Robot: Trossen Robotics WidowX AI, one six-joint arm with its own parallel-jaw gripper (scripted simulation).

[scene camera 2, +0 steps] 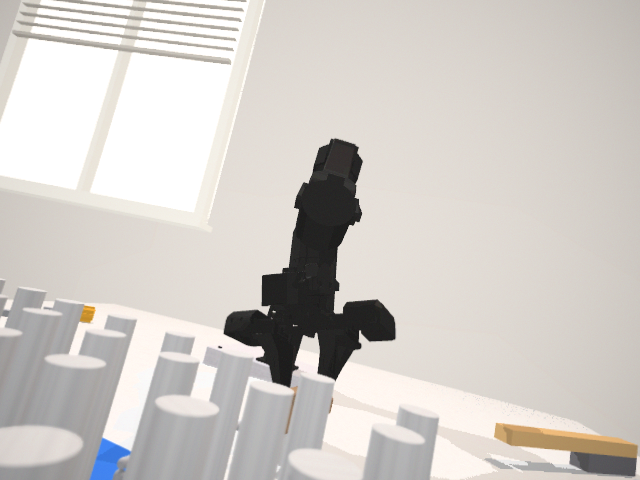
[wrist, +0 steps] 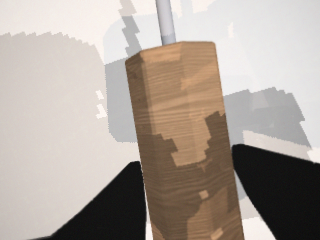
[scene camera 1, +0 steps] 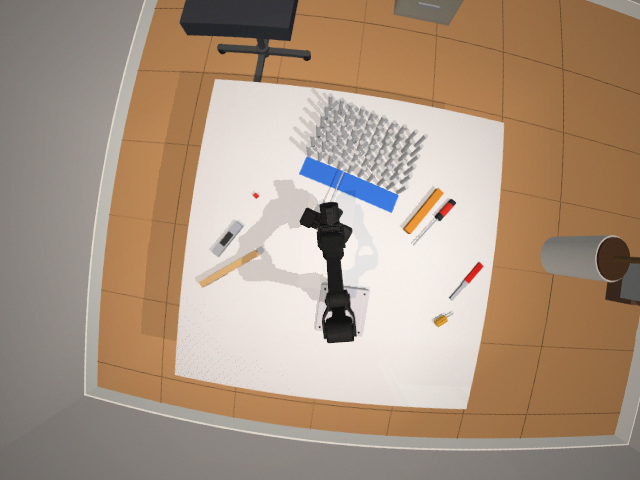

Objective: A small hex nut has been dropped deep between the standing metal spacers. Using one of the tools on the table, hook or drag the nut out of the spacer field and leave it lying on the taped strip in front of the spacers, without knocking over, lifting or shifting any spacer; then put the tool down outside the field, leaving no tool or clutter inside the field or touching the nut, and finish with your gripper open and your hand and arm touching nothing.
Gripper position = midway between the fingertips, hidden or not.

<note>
In view: my gripper (wrist: 186,162) and a blue taped strip (scene camera 1: 350,184).
</note>
